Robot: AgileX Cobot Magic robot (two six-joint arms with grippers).
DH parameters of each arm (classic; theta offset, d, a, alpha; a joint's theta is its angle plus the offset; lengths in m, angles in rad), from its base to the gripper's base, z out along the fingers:
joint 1: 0 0.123 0 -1.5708
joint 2: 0.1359 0 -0.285 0
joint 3: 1.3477 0 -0.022 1.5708
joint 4: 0 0.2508 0 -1.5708
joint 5: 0 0 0.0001 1.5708
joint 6: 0 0.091 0 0
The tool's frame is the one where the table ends.
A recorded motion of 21 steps. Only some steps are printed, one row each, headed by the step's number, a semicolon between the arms.
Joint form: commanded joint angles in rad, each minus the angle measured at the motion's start. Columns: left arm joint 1, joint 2, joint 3, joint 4, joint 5, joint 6; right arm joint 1, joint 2, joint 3, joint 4, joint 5, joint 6.
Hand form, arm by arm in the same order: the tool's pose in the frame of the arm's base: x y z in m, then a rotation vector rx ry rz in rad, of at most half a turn. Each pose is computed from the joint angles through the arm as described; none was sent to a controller.
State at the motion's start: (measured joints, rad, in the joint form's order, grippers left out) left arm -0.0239 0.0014 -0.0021 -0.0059 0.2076 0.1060; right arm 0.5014 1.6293 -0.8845 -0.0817 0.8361 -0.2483
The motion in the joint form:
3: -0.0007 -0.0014 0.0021 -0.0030 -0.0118 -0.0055; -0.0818 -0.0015 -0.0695 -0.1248 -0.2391 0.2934
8: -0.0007 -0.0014 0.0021 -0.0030 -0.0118 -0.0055; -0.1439 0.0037 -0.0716 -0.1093 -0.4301 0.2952
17: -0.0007 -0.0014 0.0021 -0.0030 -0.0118 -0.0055; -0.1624 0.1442 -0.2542 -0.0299 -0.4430 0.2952
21: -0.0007 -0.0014 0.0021 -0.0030 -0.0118 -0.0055; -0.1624 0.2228 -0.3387 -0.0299 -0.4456 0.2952
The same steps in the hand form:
3: 0.0560 -0.0015 0.1954 0.0990 1.6767 0.0491; 0.2879 0.1169 0.1988 -0.7059 2.6387 -0.0760
8: 0.0560 -0.0015 0.1954 0.0990 1.6767 0.0491; 0.3083 0.1079 0.2054 -0.5875 2.4872 -0.0081
17: 0.0560 -0.0015 0.1954 0.0990 1.6767 0.0491; 0.3539 0.1207 0.2066 -0.4755 2.4637 0.0626
21: 0.0560 -0.0015 0.1954 0.0990 1.6767 0.0491; 0.3747 0.1280 0.2002 -0.4739 2.4555 0.0644

